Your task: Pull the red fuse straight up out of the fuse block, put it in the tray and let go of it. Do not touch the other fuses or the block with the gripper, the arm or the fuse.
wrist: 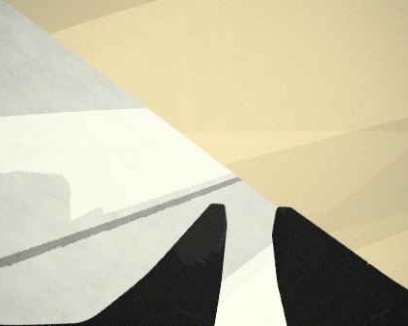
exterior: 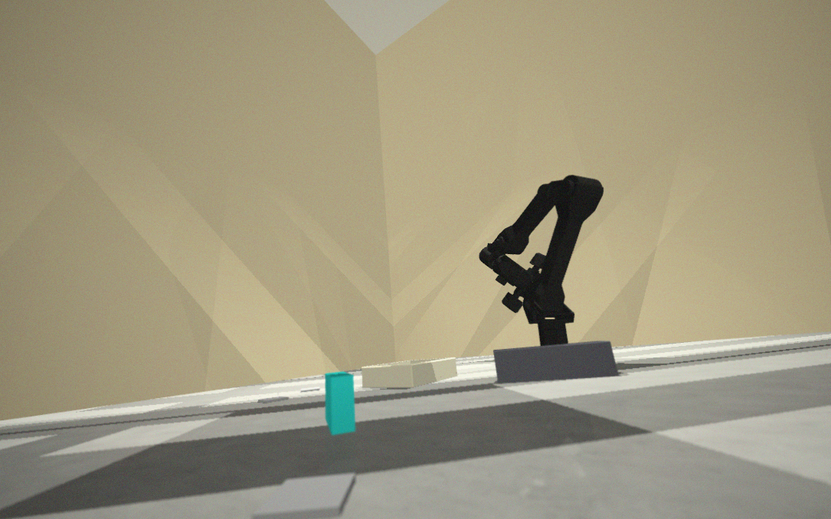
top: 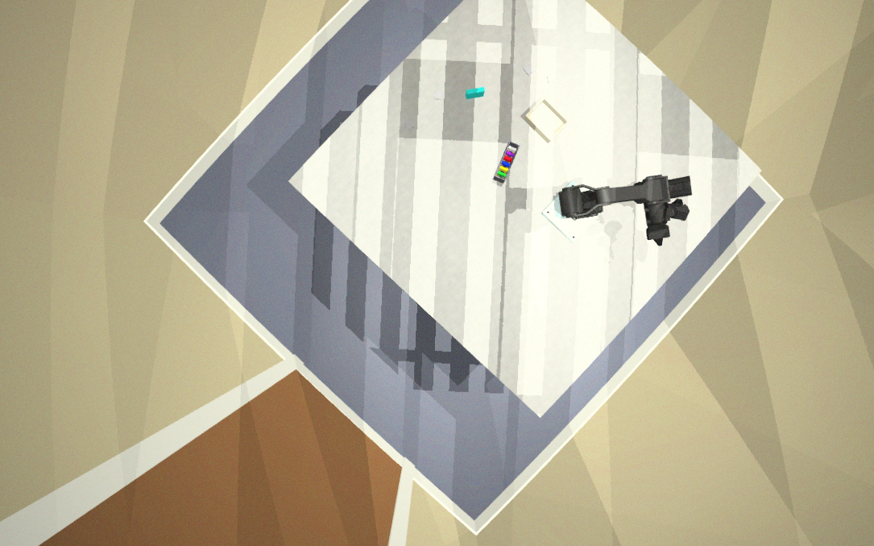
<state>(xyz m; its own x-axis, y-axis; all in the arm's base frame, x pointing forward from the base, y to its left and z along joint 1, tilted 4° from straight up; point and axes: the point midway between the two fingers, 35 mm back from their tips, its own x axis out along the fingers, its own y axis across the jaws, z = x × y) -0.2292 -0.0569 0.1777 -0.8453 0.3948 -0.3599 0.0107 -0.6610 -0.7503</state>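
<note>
Right now my gripper tip is 55 cm short of the cream tray, 16 cm to the left of it and 17 cm above it. From my gripper tip the other things lie so: teal block 82 cm ahead, 6 cm to the right, 16 cm below.
</note>
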